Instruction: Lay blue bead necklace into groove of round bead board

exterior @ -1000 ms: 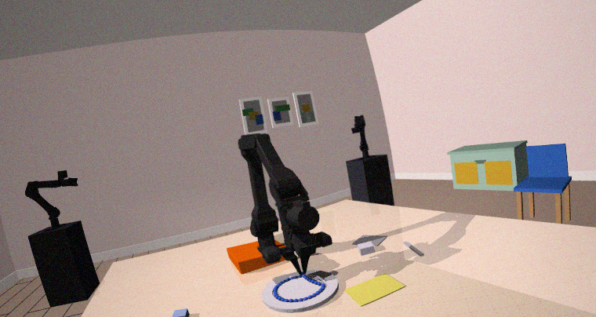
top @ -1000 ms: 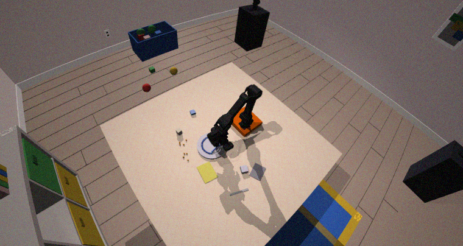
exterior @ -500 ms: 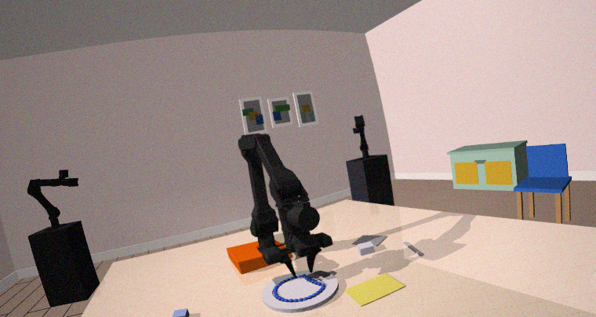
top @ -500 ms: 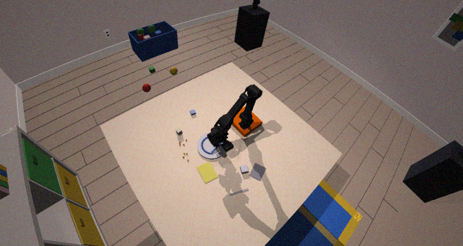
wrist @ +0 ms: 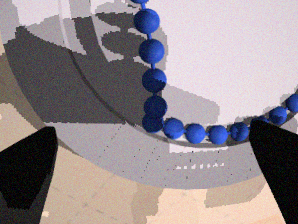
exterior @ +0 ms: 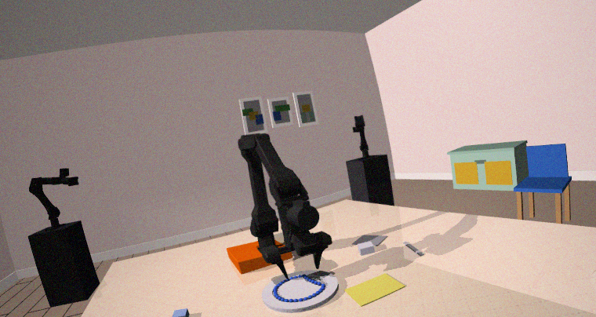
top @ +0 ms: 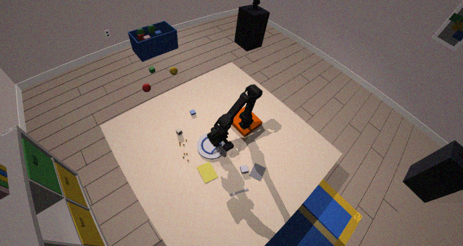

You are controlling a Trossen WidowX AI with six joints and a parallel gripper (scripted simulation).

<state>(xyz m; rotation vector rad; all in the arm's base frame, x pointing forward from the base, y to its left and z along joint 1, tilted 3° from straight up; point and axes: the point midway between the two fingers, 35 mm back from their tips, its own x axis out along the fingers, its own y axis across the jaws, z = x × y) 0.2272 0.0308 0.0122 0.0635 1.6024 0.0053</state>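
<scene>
Right now my gripper tip is 6 cm short of the round bead board, 3 cm to the left of it and 1 cm above it. Round my gripper tip: yellow sheet: 18 cm ahead, 11 cm to the left, 2 cm below; small grey block: 2 cm behind, 23 cm to the left, 1 cm below; grey sheet: 9 cm behind, 29 cm to the left, 2 cm below.
</scene>
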